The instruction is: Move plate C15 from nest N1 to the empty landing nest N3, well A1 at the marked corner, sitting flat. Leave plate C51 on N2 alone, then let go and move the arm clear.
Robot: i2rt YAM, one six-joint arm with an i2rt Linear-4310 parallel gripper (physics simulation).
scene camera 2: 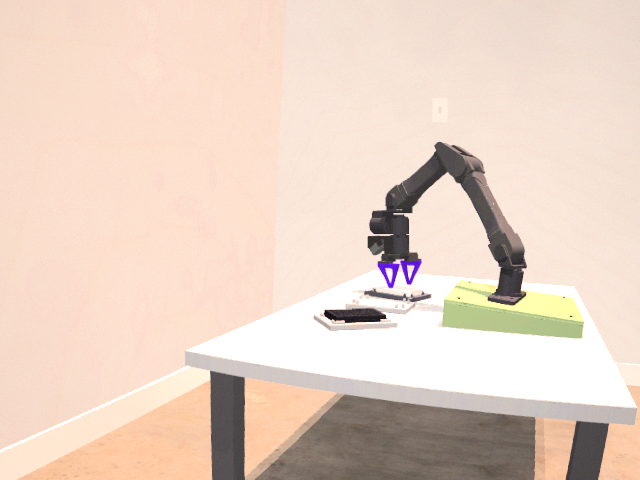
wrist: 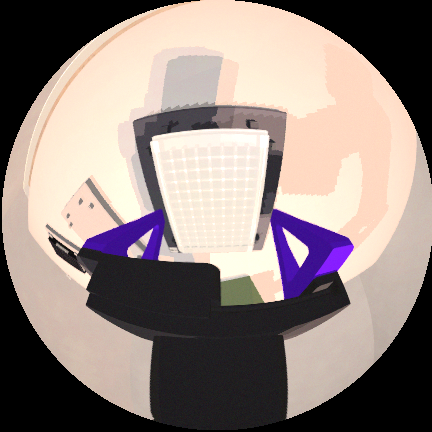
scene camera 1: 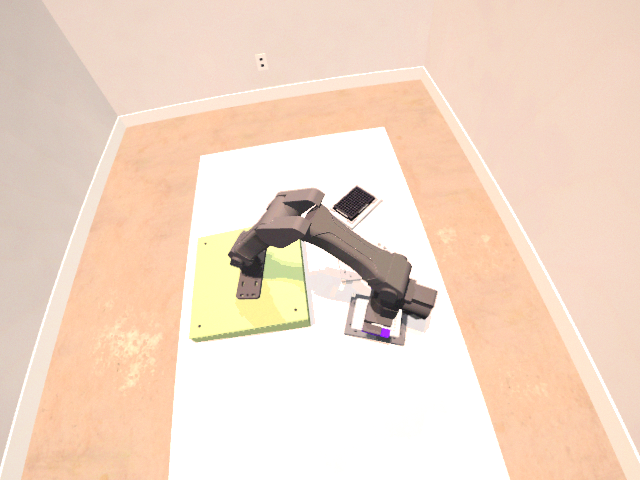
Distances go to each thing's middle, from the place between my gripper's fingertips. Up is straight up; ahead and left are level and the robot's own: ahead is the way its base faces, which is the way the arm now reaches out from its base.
Now: hand 10 mm above the clear well plate (wrist: 211, 180). The rest, counted from my hand: black well plate (scene camera 1: 357, 200) (410 mm to the left, 50 mm behind, 10 mm below).
